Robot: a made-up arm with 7 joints. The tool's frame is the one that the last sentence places.
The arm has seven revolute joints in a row. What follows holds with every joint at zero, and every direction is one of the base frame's. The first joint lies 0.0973 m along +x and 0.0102 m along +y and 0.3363 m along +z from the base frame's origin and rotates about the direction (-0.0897, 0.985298, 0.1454). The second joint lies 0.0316 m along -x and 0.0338 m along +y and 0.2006 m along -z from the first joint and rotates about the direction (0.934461, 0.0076, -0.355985). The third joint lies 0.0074 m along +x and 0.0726 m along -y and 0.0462 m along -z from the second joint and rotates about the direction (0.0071, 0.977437, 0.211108). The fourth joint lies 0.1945 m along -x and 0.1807 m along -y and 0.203 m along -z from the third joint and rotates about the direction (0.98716, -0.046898, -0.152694). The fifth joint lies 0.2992 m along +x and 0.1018 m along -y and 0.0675 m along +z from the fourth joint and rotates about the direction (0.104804, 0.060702, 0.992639). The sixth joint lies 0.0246 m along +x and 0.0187 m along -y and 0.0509 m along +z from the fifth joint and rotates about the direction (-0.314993, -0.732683, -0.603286). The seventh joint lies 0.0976 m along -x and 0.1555 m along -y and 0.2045 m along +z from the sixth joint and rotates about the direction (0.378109, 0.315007, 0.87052). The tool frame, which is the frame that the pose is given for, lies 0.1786 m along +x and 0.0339 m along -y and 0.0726 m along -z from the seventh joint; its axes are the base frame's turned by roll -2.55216, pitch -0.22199 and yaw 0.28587 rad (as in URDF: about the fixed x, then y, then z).
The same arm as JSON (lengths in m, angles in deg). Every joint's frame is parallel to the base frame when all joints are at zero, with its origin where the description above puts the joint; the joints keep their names.
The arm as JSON. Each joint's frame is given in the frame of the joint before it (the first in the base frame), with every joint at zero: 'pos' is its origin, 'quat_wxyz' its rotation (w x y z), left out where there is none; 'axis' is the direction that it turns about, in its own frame. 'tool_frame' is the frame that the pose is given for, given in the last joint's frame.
{"length_unit": "m", "angle_unit": "deg", "joints": [
  {"joint": "joint 1", "pos": [0.0973, 0.0102, 0.3363], "axis": [-0.0897, 0.985298, 0.1454]},
  {"joint": "joint 2", "pos": [-0.0316, 0.0338, -0.2006], "axis": [0.934461, 0.0076, -0.355985]},
  {"joint": "joint 3", "pos": [0.0074, -0.0726, -0.0462], "axis": [0.0071, 0.977437, 0.211108]},
  {"joint": "joint 4", "pos": [-0.1945, -0.1807, -0.203], "axis": [0.98716, -0.046898, -0.152694]},
  {"joint": "joint 5", "pos": [0.2992, -0.1018, 0.0675], "axis": [0.104804, 0.060702, 0.992639]},
  {"joint": "joint 6", "pos": [0.0246, -0.0187, 0.0509], "axis": [-0.314993, -0.732683, -0.603286]},
  {"joint": "joint 7", "pos": [-0.0976, -0.1555, 0.2045], "axis": [0.378109, 0.315007, 0.87052]}
], "tool_frame": {"pos": [0.1786, -0.0339, -0.0726], "quat_wxyz": [0.300835, -0.936715, -0.167315, -0.063788]}}

